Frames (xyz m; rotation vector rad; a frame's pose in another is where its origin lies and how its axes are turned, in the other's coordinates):
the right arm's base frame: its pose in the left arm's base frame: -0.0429 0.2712 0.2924 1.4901 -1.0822 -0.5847
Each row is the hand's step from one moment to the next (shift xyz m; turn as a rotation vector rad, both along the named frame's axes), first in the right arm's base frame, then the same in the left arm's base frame.
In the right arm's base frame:
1: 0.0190 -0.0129 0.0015 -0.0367 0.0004 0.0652
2: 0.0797 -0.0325 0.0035 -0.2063 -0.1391 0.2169
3: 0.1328 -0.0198 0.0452 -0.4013 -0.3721 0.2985
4: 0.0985 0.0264 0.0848 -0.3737 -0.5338 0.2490
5: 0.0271 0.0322 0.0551 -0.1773 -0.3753 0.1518
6: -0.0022 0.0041 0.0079 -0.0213 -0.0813 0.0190
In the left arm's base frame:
1: 0.0112 -0.0181 -0.0087 -0.0714 -0.0002 -0.0222
2: 0.0428 -0.0732 -0.0151 -0.2333 0.0624 -0.2250
3: 0.0280 -0.1389 -0.0016 -0.3196 0.1749 -0.5058
4: -0.0347 -0.1253 0.0261 -0.2168 0.1639 -0.6424
5: -0.0438 -0.0483 0.0236 -0.0943 0.0525 -0.4286
6: -0.0089 -0.0017 0.0016 -0.0011 0.0034 -0.0861

